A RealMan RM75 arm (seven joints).
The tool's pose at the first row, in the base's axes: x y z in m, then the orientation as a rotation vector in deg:
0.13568, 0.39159, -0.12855, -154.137, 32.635, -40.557
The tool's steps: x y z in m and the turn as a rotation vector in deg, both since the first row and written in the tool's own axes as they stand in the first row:
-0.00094, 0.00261, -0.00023, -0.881, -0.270, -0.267
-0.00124, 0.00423, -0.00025, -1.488, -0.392, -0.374
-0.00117, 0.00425, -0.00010, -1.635, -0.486, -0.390
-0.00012, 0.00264, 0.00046, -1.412, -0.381, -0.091
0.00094, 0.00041, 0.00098, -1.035, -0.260, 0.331
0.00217, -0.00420, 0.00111, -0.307, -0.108, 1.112
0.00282, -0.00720, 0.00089, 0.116, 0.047, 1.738
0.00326, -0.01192, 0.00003, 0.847, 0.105, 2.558
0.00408, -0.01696, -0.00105, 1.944, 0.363, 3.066
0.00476, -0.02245, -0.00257, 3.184, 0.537, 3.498
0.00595, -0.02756, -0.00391, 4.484, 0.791, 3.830
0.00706, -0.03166, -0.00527, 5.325, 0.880, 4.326
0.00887, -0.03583, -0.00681, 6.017, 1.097, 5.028
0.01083, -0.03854, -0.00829, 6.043, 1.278, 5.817
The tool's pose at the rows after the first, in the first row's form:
0.13403, 0.38968, -0.12973, -155.128, 32.662, -40.163
0.13330, 0.38839, -0.13045, -155.761, 32.796, -39.958
0.13343, 0.38837, -0.13055, -155.922, 32.826, -39.815
0.13504, 0.38942, -0.12998, -155.555, 33.133, -39.906
0.13682, 0.39099, -0.12914, -154.984, 33.526, -40.002
0.13924, 0.39451, -0.12701, -153.912, 34.213, -40.081
0.14054, 0.39680, -0.12542, -153.190, 34.849, -40.170
0.14185, 0.40059, -0.12274, -152.111, 35.548, -40.103
0.14344, 0.40444, -0.11960, -150.808, 35.699, -40.425
0.14482, 0.40866, -0.11597, -149.431, 35.656, -40.660
0.14659, 0.41236, -0.11244, -148.030, 35.472, -41.028
0.14799, 0.41521, -0.10930, -147.003, 35.687, -41.085
0.14988, 0.41777, -0.10571, -145.981, 36.264, -41.242
0.15148, 0.41900, -0.10266, -145.525, 37.278, -41.272

